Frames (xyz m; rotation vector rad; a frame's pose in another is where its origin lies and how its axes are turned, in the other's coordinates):
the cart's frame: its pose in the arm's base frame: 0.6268 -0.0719 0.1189 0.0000 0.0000 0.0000
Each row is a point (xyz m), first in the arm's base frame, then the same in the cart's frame.
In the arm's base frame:
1: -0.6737 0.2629 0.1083
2: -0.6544 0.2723 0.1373
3: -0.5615 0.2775 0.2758
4: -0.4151 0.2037 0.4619
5: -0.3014 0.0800 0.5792
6: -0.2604 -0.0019 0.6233
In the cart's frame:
1: -1.3005 0.3348 -0.0106
2: -1.2812 0.3442 0.0184
3: -1.1883 0.3494 0.1569
4: -1.0419 0.2756 0.3430
5: -0.9282 0.1519 0.4603
6: -0.8872 0.0700 0.5044

